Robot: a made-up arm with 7 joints.
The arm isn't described. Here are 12 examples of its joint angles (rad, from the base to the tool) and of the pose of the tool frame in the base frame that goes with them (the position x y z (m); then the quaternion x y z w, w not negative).
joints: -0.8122 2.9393 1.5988 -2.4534 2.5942 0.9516 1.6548
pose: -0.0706 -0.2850 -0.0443 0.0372 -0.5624 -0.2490 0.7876
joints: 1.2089 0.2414 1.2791 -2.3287 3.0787 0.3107 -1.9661
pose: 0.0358 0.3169 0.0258 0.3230 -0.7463 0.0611 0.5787
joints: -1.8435 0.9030 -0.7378 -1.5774 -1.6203 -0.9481 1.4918
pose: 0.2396 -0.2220 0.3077 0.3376 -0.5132 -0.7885 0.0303
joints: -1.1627 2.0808 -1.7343 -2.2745 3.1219 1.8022 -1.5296
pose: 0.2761 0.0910 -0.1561 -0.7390 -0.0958 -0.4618 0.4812
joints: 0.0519 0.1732 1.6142 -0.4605 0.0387 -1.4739 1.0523
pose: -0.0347 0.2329 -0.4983 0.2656 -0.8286 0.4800 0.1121
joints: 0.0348 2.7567 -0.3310 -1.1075 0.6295 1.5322 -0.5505
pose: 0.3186 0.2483 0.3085 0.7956 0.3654 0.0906 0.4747
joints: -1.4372 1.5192 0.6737 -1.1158 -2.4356 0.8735 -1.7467
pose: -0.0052 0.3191 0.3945 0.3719 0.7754 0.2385 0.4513
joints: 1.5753 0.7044 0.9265 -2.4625 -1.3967 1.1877 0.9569
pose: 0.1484 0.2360 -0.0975 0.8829 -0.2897 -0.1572 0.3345
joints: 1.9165 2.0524 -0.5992 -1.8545 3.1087 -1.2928 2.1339
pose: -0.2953 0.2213 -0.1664 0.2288 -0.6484 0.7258 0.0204
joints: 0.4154 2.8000 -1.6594 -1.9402 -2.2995 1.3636 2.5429
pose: -0.0990 0.3771 -0.0132 0.1120 -0.2134 -0.6613 0.7103
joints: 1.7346 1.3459 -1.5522 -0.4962 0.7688 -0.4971 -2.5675
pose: -0.4124 0.3142 0.1838 0.6534 -0.0763 0.7514 0.0512
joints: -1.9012 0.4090 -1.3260 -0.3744 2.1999 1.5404 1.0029
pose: 0.5085 -0.1423 0.1647 -0.2481 0.0240 0.2434 0.9373
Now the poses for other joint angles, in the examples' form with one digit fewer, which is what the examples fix.
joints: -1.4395 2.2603 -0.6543 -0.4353 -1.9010 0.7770 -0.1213
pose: -0.086 0.459 0.294 0.744 0.650 0.064 0.142
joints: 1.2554 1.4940 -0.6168 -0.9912 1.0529 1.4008 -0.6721
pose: -0.241 0.409 -0.212 -0.006 0.829 -0.049 0.557
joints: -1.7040 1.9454 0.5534 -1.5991 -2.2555 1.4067 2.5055
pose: -0.252 0.097 0.354 -0.297 0.357 -0.061 0.884
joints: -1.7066 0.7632 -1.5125 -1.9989 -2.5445 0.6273 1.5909
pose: 0.210 -0.311 -0.059 -0.154 0.691 0.491 0.507
